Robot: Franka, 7 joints.
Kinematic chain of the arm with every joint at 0, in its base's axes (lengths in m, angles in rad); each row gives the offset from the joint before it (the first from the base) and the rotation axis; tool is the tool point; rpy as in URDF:
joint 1: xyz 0 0 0.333 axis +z
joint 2: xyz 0 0 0 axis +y
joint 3: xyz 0 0 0.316 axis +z
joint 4: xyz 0.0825 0 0 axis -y
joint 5: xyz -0.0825 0 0.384 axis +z
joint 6: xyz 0 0 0 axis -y
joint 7: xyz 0.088 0 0 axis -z
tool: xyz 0 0 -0.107 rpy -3.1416 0 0
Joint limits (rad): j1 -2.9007..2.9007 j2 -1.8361..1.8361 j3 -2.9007..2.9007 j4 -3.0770..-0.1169 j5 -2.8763..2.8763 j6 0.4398..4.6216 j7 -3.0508..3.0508
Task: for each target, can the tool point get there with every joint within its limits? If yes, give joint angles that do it. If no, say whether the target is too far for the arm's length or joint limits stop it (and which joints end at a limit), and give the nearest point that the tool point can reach.
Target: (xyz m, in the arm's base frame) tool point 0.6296 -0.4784 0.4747
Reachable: yes | joints -0.2024 1.0164 -0.8019 -0.8041 -0.7737 1.8528 0.6487
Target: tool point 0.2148 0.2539 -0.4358
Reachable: no: joint limits stop it (at a limit: joint 2) | nearest point 0.2108 0.2491 -0.3590 | short by 0.077 m
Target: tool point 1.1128 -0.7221 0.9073
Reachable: no: too far | nearest point 0.6604 -0.4286 0.6738 | short by 0.588 m
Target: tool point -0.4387 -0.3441 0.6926
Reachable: yes | joints -1.1201 -0.2339 -1.1027 -1.9201 0.6385 3.4312 1.8166
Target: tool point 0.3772 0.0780 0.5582
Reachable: yes | joints -1.7142 1.1554 2.3951 -2.4901 -1.4537 1.7402 0.2865
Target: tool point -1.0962 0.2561 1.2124
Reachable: no: too far | nearest point -0.6583 0.1538 0.8611 | short by 0.571 m
